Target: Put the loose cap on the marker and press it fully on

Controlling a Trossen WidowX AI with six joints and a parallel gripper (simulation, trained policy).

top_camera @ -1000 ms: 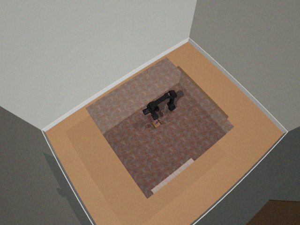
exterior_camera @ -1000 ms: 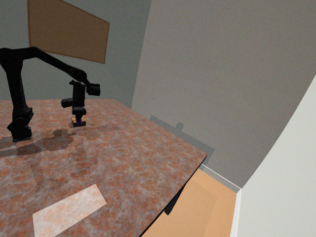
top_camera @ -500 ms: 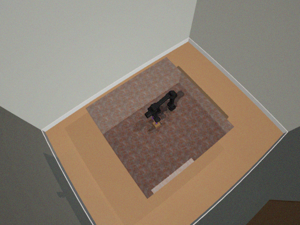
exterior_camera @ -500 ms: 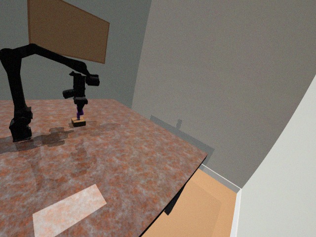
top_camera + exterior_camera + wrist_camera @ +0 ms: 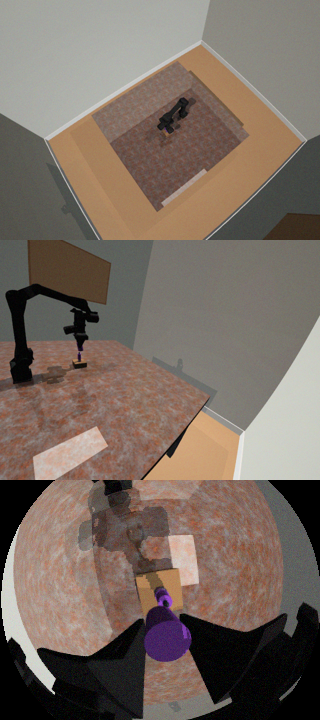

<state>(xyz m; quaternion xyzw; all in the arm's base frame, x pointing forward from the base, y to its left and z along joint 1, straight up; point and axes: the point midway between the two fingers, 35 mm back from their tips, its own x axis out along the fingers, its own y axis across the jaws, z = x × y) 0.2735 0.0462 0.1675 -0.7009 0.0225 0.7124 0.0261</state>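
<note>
Now: gripper tip 1 cm to the right of the purple marker and 6 cm above it. From my gripper tip the other things lie so: tan holder block (1 cm to the left, 12 cm below); then purple cap (right at my gripper tip).
</note>
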